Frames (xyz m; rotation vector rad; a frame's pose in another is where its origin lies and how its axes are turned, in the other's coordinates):
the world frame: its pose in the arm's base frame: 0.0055 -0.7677 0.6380 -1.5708 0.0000 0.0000
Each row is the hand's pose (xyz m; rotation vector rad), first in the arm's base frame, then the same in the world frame.
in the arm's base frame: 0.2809 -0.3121 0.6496 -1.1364 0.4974 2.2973
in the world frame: 0.2754 -0.0116 0.4556 -0.2718 -1.1464 1.7801
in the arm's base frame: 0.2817 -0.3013 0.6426 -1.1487 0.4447 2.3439
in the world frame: 0.2762 -0.0046 0.4664 -0.3055 -1.2051 1.7694
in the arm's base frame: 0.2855 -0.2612 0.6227 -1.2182 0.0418 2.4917
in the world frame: 0.2800 0.0153 0.5065 -0.4383 -1.5288 1.5809
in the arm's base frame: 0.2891 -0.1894 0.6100 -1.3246 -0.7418 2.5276
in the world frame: 0.2836 0.0280 0.5783 -0.6320 -1.9888 1.0863
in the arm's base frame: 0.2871 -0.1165 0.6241 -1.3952 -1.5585 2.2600
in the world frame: 0.2816 0.0139 0.6512 -0.7755 -2.2787 0.4186
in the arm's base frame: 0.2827 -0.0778 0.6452 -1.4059 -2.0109 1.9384
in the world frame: 0.2772 -0.0072 0.6899 -0.8207 -2.3437 -0.0430
